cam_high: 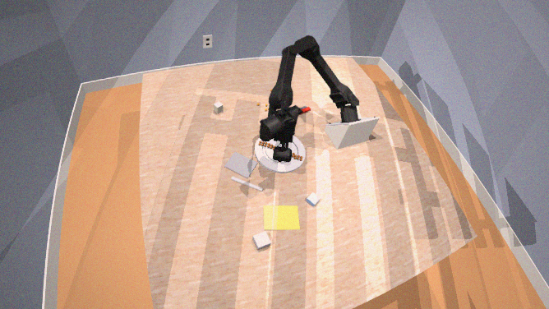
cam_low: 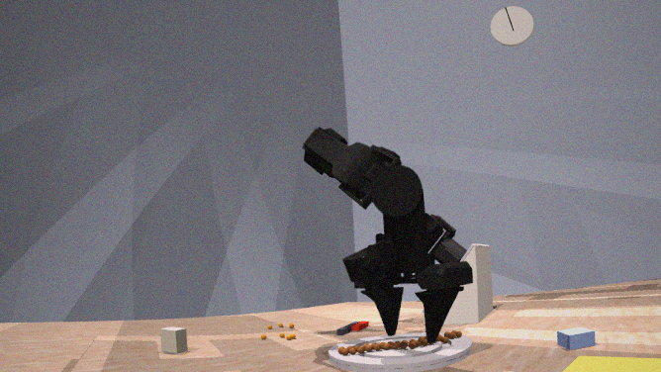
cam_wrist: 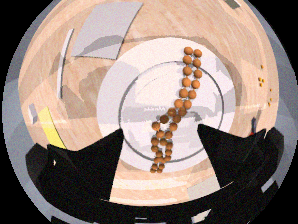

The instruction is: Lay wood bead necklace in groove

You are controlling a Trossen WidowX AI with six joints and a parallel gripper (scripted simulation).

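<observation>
My gripper tip is 160 mm short of the grey sheet and 20 mm above it. Round my gripper tip: yellow sheet (90 mm ahead, 240 mm to the left, 20 mm below); blue block (50 mm behind, 220 mm to the left, 20 mm below); stick (160 mm ahead, 90 mm to the left, 20 mm below).
</observation>
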